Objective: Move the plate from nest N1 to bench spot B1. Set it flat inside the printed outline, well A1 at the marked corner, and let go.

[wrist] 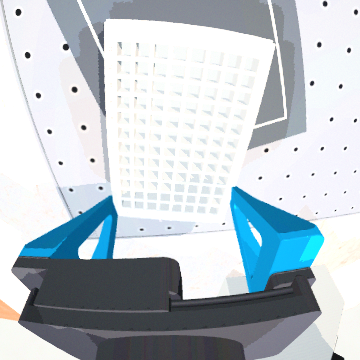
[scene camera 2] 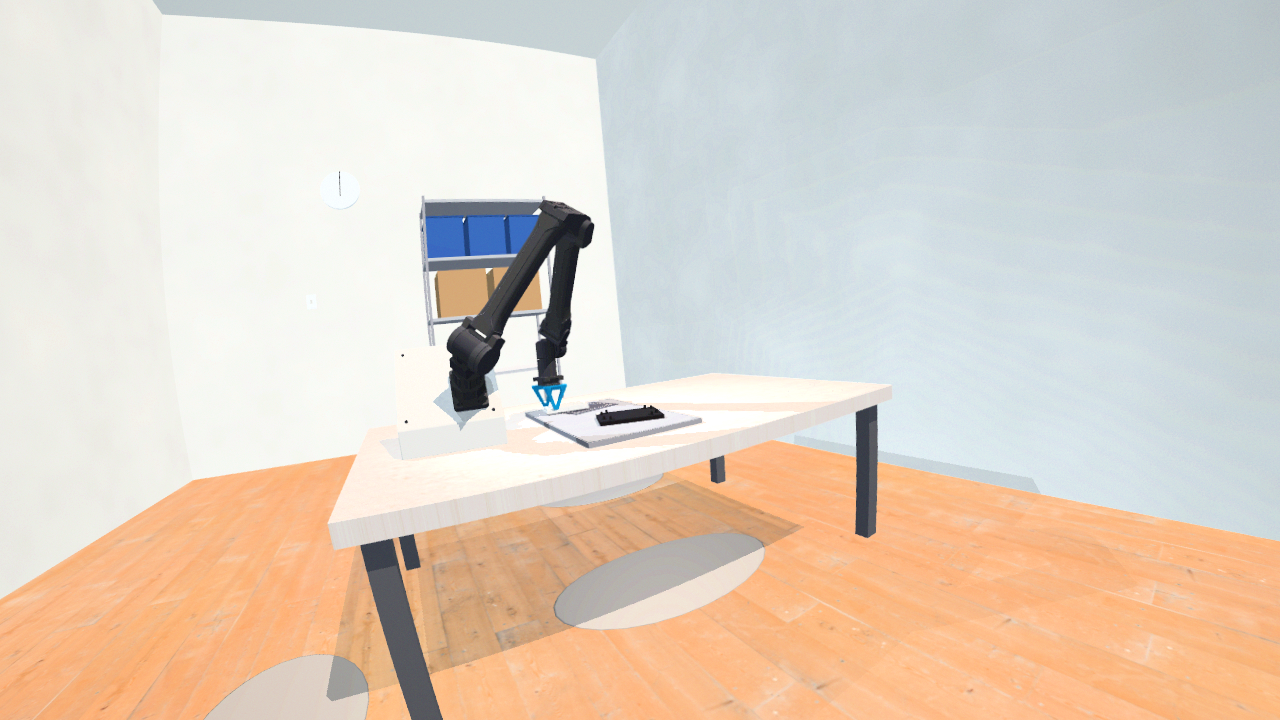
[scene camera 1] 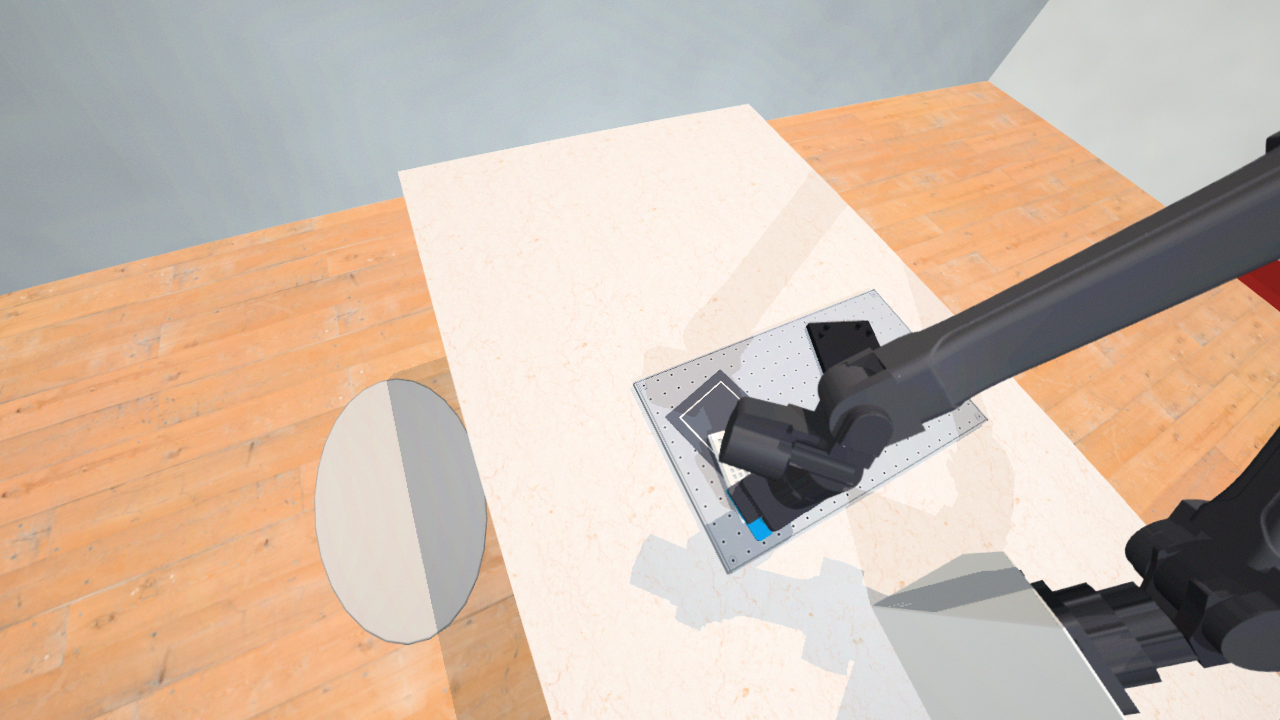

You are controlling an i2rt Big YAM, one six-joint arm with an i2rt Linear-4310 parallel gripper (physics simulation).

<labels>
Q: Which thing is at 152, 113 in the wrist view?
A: A white well plate.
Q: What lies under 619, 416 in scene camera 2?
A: A black flat block.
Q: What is my gripper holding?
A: A white well plate.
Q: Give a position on a printed outline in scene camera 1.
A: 706, 411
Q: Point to a black flat block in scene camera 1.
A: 842, 340
</labels>
